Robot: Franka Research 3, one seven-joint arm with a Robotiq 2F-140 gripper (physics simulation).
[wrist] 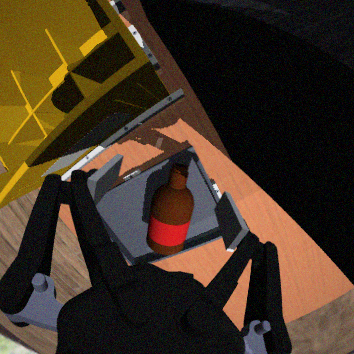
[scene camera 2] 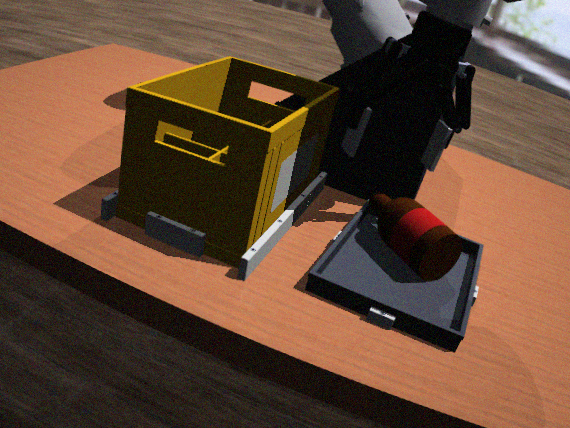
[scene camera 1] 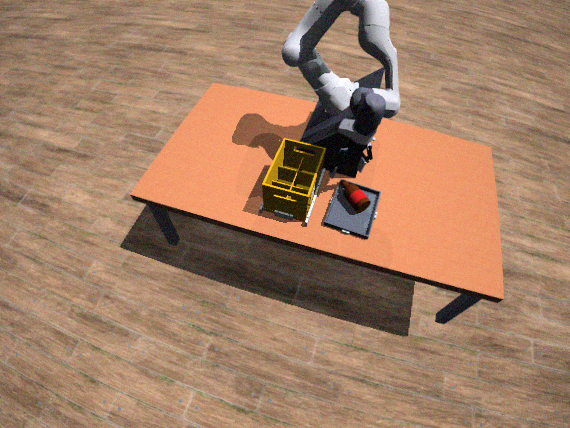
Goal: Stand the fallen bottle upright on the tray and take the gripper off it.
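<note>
The brown bottle (scene camera 1: 358,198) (scene camera 2: 420,235) (wrist: 170,232) with a red label lies on its side on the dark grey tray (scene camera 1: 345,222) (scene camera 2: 360,280) (wrist: 120,220). Its neck points to the tray's back left corner in the scene views, and its base is toward the right side. My gripper (scene camera 1: 348,169) (scene camera 2: 397,139) (wrist: 171,184) is open and empty, above and behind the tray, apart from the bottle. In the wrist view the bottle shows between the two finger pads, farther off than they are. The fingers are dark and hard to make out in scene camera 1.
A yellow crate (scene camera 1: 286,200) (scene camera 2: 190,185) (wrist: 25,45) with dividers stands left of the tray in the scene views. Low metal rails (scene camera 2: 175,232) (wrist: 145,112) edge it. The black arm base (wrist: 275,100) stands behind the tray. Small clips (scene camera 2: 381,317) sit on the tray's outer sides.
</note>
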